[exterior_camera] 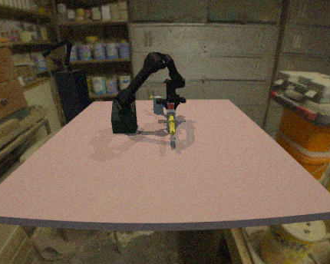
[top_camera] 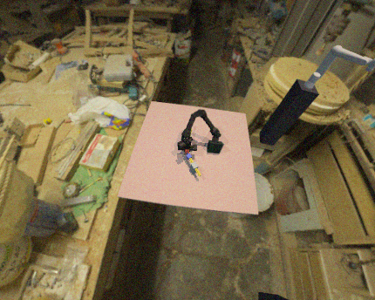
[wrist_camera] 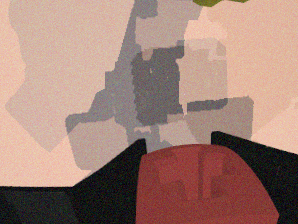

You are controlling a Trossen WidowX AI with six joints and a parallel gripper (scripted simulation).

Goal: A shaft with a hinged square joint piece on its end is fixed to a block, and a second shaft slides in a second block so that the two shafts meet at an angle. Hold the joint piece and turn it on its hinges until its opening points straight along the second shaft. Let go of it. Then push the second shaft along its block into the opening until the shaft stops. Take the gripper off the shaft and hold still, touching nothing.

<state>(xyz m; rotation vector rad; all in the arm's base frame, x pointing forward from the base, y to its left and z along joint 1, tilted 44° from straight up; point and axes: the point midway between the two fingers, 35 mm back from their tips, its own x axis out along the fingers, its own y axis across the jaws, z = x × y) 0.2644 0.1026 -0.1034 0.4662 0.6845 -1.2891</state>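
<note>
Right now the red joint piece is 4 cm above my gripper tip and 2 cm to the left of it.
</note>
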